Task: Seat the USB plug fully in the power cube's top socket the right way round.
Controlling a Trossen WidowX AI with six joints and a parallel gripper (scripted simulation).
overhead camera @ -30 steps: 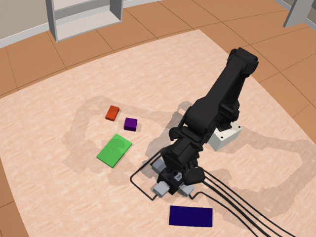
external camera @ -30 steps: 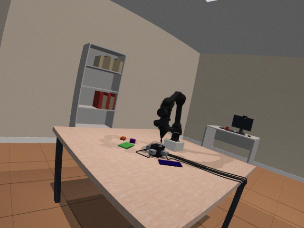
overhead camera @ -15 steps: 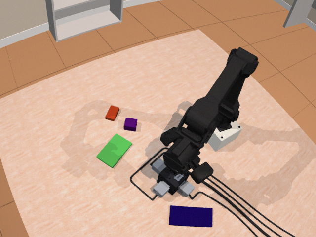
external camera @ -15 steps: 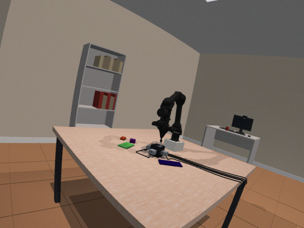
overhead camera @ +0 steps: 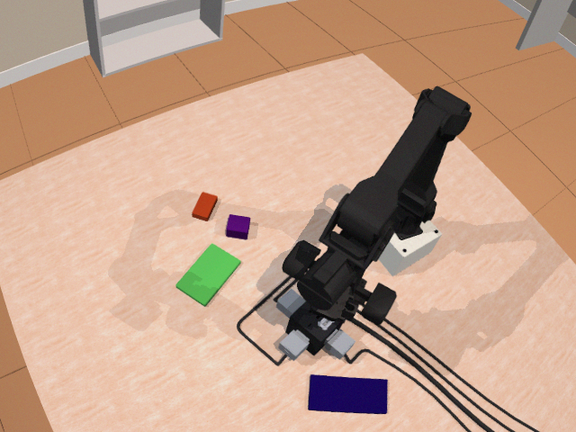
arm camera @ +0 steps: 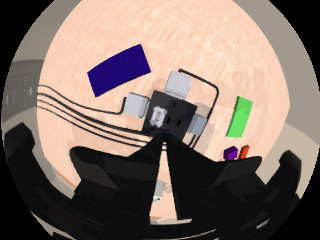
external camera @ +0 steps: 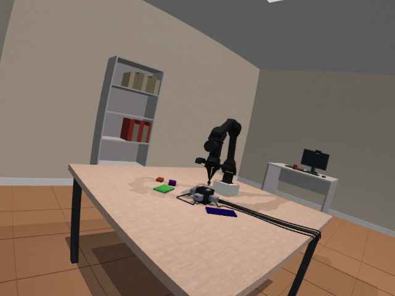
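The USB plug is 2 cm below my gripper tip. Round my gripper tip: green pad (16 cm ahead, 20 cm to the right, 13 cm below); then navy flat block (15 cm to the left, 13 cm below); then grey socket (1 cm to the left, 6 cm below).
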